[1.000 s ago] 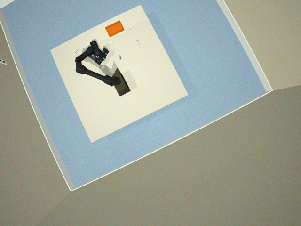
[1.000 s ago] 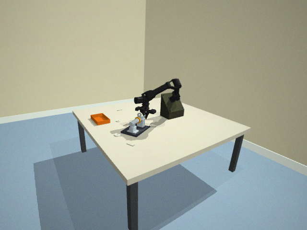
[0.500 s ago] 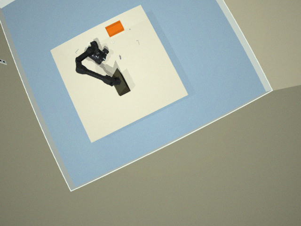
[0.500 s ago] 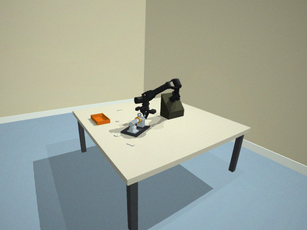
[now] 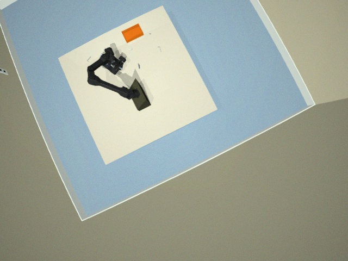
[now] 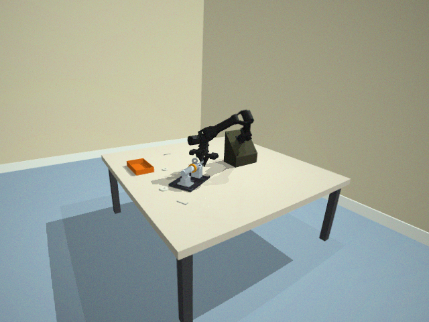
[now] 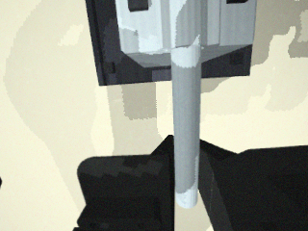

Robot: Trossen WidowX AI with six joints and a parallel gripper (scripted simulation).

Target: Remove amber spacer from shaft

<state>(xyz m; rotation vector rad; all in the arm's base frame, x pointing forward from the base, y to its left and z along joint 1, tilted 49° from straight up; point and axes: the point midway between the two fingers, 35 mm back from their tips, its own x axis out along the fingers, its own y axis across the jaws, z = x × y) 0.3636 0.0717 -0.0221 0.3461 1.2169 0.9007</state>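
Right now the pale grey shaft is 70 mm ahead of my gripper tip, 30 mm to the left of it and 30 mm above it. The rest, counted from my gripper tip: amber spacer: 120 mm ahead, 60 mm to the left, 30 mm above; then orange tray: 310 mm ahead, 290 mm to the right, 40 mm below.
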